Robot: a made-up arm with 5 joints. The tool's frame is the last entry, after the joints.
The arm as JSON. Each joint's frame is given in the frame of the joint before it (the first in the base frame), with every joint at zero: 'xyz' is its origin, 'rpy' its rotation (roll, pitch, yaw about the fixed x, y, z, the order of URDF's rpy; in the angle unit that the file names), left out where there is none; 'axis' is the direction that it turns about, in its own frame. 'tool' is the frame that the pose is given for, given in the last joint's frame.
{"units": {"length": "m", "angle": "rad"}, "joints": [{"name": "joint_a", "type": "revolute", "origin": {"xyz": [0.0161, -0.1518, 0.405]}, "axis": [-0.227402, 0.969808, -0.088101]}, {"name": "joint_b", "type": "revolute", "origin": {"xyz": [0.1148, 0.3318, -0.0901]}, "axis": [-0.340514, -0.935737, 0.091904]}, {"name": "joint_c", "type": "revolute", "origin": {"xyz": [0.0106, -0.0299, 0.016]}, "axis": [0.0, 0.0, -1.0]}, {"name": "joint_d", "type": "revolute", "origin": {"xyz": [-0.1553, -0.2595, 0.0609]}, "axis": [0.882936, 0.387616, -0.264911]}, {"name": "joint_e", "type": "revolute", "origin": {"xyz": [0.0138, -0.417, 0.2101]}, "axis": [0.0, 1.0, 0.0]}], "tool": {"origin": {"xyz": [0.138, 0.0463, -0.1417], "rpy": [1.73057, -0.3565, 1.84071]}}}
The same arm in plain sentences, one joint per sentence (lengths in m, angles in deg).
The arm has five revolute joints in a row. What follows holds with every joint at zero, and every direction is one of the base frame's. Joint 1 lies 0.0161 m along +x and 0.1518 m along -y and 0.405 m along +z from the base frame's origin and rotates about the direction (-0.227402, 0.969808, -0.088101). Joint 2 lies 0.1148 m along +x and 0.3318 m along +y and 0.0901 m along -z from joint 1 and rotates about the direction (-0.340514, -0.935737, 0.091904). Joint 3 lies 0.0106 m along +x and 0.0299 m along -y and 0.016 m along +z from joint 2 and rotates about -z. Joint 4 lies 0.1553 m along -x and 0.2595 m along -y and 0.0609 m along +z from joint 3 and rotates about the direction (0.882936, 0.387616, -0.264911). Joint 5 lies 0.0138 m along +x and 0.417 m along -y and 0.2101 m along +z from joint 4 and rotates about +y. The tool frame, which is the frame that the pose is given for, lies 0.138 m along +x and 0.0463 m along +y and 0.1417 m along -z from joint 5; its axes are the base frame's turned by roll 99.15, pitch -20.43 and yaw 105.46 deg (as in URDF: about the fixed x, then y, then z).
